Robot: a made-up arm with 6 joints. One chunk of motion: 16 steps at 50 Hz.
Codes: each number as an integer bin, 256 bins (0 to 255) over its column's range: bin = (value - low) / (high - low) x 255, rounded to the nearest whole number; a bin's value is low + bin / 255 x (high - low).
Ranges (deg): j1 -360.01..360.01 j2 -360.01..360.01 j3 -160..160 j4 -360.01..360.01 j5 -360.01..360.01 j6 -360.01..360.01
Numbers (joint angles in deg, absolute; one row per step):
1: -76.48 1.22 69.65 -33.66 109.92 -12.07
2: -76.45 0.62 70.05 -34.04 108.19 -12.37
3: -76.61 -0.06 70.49 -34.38 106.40 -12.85
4: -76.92 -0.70 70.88 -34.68 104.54 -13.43
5: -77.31 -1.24 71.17 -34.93 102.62 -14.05
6: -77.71 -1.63 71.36 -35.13 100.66 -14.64
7: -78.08 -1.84 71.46 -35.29 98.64 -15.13
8: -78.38 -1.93 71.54 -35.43 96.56 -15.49
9: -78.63 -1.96 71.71 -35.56 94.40 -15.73
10: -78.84 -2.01 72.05 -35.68 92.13 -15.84
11: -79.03 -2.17 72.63 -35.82 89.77 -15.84
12: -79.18 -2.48 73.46 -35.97 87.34 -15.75
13: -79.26 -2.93 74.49 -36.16 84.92 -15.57
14: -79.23 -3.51 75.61 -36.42 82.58 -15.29
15: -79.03 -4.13 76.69 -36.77 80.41 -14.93
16: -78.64 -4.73 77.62 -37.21 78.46 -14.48
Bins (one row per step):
1: 100 128 183 116 166 123
2: 100 128 183 115 166 123
3: 100 127 184 115 165 123
4: 100 127 184 115 165 123
5: 100 127 184 115 164 123
6: 100 127 184 115 163 122
7: 100 127 184 115 162 122
8: 100 127 185 115 162 122
9: 100 127 185 115 161 122
10: 100 127 185 115 160 122
11: 100 127 185 115 159 122
12: 99 127 186 115 158 122
13: 99 126 187 115 158 122
14: 99 126 188 115 157 122
15: 100 126 189 114 156 122
16: 100 126 189 114 155 122

